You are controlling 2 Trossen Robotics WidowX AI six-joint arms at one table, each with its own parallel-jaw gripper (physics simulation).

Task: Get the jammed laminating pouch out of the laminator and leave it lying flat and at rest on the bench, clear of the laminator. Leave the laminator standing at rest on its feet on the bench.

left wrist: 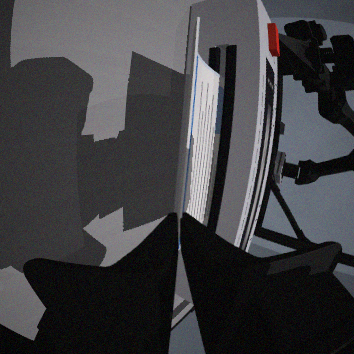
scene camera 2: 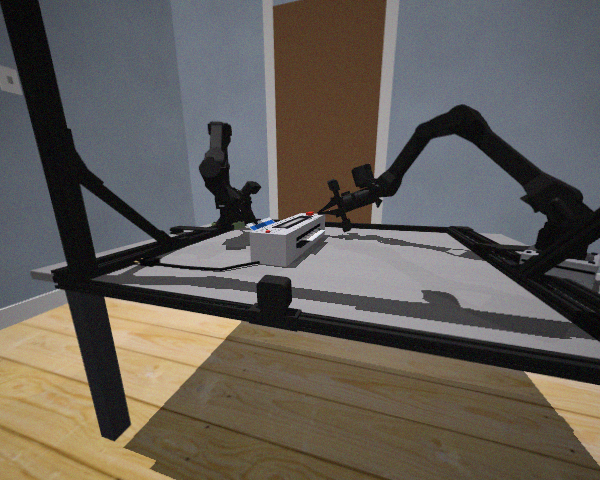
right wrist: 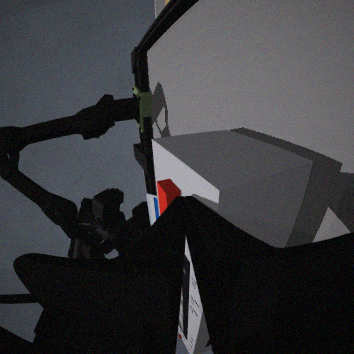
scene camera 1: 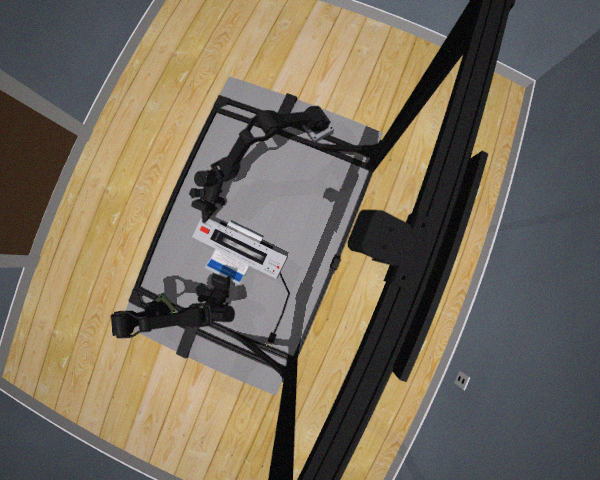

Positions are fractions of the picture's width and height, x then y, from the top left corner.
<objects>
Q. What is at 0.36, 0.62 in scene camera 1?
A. My left gripper.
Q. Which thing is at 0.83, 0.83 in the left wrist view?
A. My left gripper.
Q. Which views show my left gripper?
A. The left wrist view, scene camera 2, the right wrist view and scene camera 1: all of them.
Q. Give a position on a blue and white laminating pouch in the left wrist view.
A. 0.58, 0.26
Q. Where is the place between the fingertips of my left gripper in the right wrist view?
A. At 0.45, 0.69
</objects>
